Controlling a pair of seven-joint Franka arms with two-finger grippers.
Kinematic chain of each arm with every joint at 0, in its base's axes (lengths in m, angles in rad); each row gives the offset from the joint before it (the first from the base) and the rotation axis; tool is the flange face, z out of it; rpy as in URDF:
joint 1: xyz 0 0 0.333 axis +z
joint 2: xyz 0 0 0 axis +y
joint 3: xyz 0 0 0.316 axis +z
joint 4: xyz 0.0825 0 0 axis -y
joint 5: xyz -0.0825 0 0.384 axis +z
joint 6: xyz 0 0 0 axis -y
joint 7: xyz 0.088 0 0 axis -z
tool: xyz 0 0 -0.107 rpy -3.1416 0 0
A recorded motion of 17 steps. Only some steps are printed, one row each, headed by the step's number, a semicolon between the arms.
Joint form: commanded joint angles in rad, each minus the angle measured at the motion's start. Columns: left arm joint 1, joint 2, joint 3, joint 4, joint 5, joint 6, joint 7; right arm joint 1, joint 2, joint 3, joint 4, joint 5, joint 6, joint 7.
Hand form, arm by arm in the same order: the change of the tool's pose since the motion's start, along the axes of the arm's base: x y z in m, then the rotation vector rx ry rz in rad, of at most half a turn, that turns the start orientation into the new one. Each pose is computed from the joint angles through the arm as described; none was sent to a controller.
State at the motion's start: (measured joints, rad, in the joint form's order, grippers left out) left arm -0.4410 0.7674 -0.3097 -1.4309 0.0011 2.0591 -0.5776; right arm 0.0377 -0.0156 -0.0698 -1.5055 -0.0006 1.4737 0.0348
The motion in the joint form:
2: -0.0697 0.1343 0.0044 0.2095 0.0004 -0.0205 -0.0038; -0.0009 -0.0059 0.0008 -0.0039 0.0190 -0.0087 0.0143
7: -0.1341 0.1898 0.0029 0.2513 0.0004 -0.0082 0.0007; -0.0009 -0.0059 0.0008 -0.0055 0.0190 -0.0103 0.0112
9: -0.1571 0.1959 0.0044 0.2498 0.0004 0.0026 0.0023; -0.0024 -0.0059 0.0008 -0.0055 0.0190 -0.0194 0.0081
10: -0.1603 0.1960 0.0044 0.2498 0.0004 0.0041 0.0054; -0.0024 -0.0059 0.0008 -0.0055 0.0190 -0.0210 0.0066
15: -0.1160 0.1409 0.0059 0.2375 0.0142 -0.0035 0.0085; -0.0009 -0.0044 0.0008 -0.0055 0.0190 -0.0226 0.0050
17: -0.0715 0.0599 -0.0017 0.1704 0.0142 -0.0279 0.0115; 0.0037 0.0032 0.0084 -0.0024 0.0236 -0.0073 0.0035
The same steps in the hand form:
2: 0.0092 -0.0469 -0.0066 -0.0512 -0.0245 -0.0209; -0.0028 0.0021 0.0006 0.0193 0.0062 -0.0128
7: -0.0182 -0.0835 -0.0278 -0.0603 -0.0147 -0.0772; -0.0029 0.0021 -0.0002 0.0194 0.0094 -0.0096
9: -0.0302 -0.0951 -0.0323 -0.0625 -0.0165 -0.0986; -0.0039 0.0014 -0.0010 0.0197 0.0185 -0.0080
10: -0.0318 -0.0969 -0.0323 -0.0641 -0.0177 -0.1045; -0.0041 0.0014 -0.0011 0.0198 0.0200 -0.0064
15: -0.0058 -0.0739 0.0021 -0.0705 -0.0619 -0.0751; -0.0038 0.0022 -0.0021 0.0198 0.0231 -0.0033
17: 0.0014 -0.0494 0.0303 -0.0567 -0.0632 -0.0597; 0.0005 0.0094 -0.0034 0.0234 0.0123 0.0105

